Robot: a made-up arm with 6 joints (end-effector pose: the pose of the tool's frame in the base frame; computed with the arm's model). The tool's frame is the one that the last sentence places. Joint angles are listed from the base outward.
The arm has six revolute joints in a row. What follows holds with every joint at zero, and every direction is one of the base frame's. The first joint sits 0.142 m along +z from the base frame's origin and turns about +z. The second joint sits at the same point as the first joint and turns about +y. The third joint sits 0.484 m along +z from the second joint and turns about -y. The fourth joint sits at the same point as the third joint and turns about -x. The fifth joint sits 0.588 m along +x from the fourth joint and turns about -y. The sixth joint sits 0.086 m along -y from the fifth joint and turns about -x. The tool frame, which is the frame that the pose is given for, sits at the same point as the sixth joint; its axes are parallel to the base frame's.
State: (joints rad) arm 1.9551 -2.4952 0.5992 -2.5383 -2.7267 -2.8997
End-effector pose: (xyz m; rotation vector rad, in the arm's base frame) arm 0.2630 -0.8392 -0.1679 -0.1842 0.6500 2.0573
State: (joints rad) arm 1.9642 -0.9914 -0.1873 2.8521 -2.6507 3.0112
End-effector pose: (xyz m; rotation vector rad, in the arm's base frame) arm -0.0705 -0.0452 0.8475 -2.6253 1.4710 0.4920
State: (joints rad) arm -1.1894 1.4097 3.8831 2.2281 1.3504 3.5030
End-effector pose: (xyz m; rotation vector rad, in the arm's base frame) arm 0.0391 0.0437 0.5305 -1.1646 -0.6346 -0.2948
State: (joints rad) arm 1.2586 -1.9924 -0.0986 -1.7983 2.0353 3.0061
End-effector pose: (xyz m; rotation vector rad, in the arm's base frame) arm -0.1870 -0.5163 0.5281 0.4581 0.3744 -0.0356
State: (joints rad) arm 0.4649 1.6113 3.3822 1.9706 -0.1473 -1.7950
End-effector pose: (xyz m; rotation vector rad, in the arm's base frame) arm 0.2434 0.1595 0.6829 0.4123 -1.7531 0.0731
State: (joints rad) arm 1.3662 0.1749 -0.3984 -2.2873 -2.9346 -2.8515
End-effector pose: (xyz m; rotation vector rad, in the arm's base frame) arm 0.0550 0.5432 0.2452 1.7240 -2.0028 1.3073
